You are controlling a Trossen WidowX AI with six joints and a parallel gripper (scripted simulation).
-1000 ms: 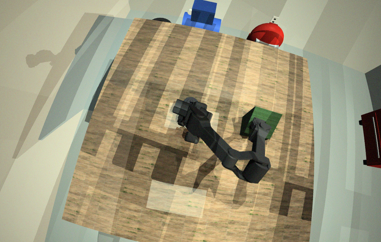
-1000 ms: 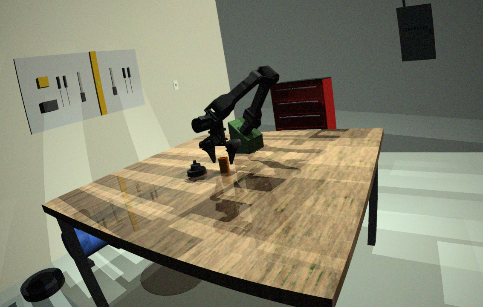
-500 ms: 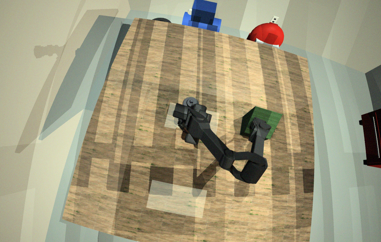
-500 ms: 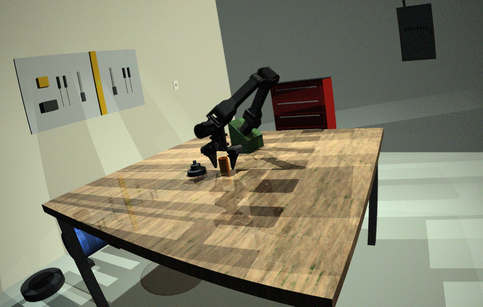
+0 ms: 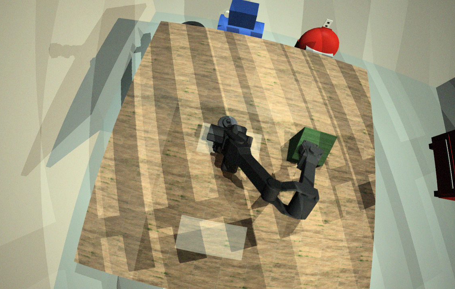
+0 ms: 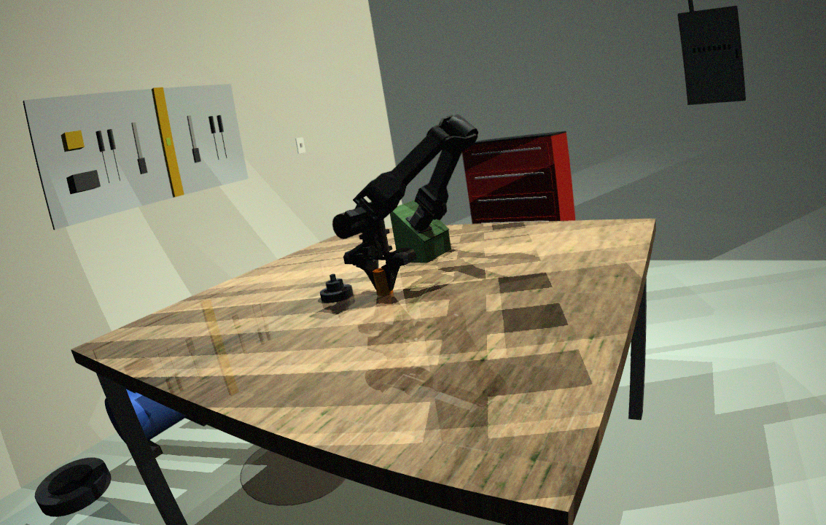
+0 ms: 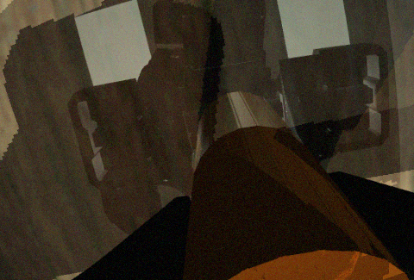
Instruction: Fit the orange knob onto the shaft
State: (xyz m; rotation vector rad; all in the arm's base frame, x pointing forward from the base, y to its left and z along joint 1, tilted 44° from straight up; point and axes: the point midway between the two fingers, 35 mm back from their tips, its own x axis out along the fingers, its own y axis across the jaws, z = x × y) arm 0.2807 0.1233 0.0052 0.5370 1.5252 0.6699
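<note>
Now: the shaft 12 cm to the right of my gripper tip, 6 cm ahead of it and 2 cm above it. Round my gripper tip: orange knob: 2 cm above.
</note>
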